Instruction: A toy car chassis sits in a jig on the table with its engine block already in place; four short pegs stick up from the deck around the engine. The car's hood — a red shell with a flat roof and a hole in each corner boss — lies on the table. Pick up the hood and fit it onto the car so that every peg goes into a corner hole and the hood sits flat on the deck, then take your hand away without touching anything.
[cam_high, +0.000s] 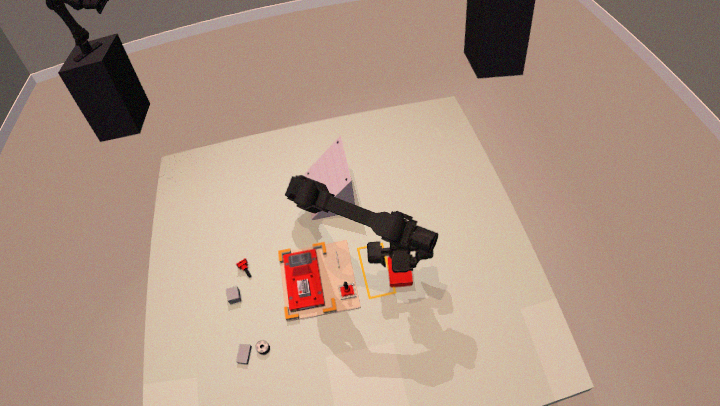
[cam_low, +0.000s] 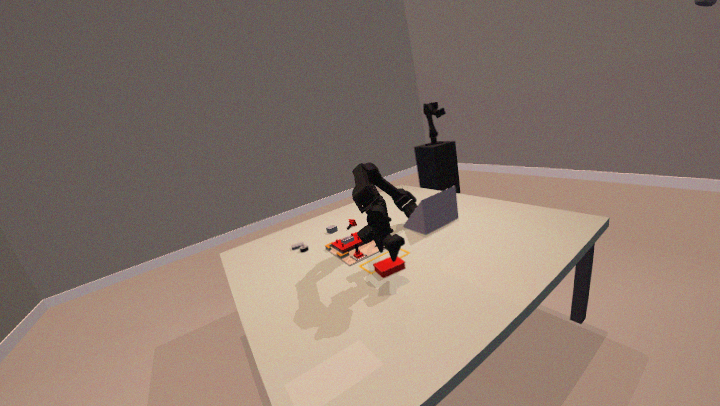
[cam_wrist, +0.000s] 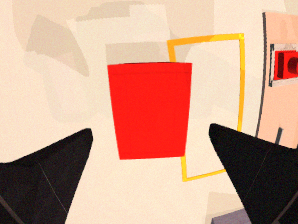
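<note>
Now: the red hood 40 mm below my gripper tip. From my gripper tip the other things lie so: wheel (440 mm to the right, 200 mm ahead, 40 mm below); then jig plate (270 mm to the right, 40 mm below, 10 mm behind).
</note>
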